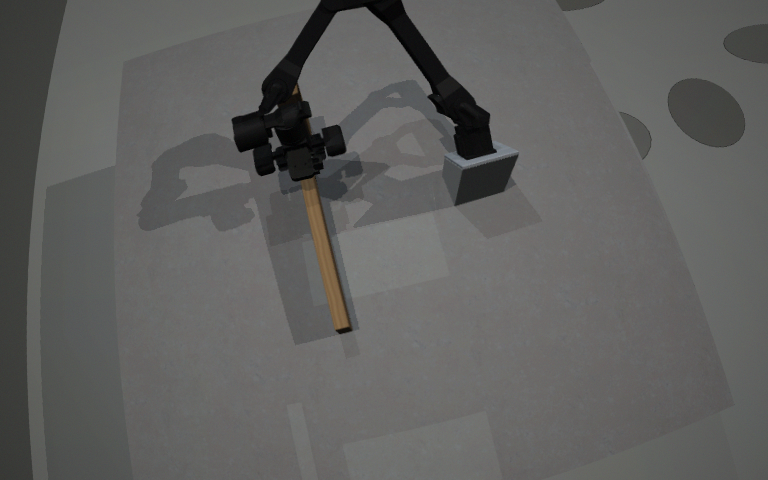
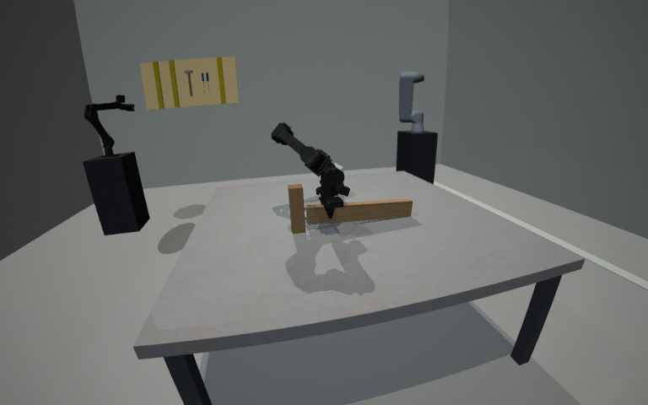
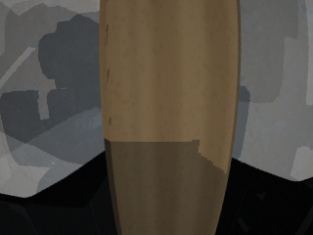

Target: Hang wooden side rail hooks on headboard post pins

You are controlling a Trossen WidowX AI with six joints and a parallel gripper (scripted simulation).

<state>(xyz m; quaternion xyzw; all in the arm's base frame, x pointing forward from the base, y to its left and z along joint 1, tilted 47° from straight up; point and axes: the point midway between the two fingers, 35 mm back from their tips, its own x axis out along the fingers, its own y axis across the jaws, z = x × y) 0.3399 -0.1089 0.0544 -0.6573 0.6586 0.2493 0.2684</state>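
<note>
My gripper tip is 12 cm to the left of the headboard post and 4 cm below it.
</note>
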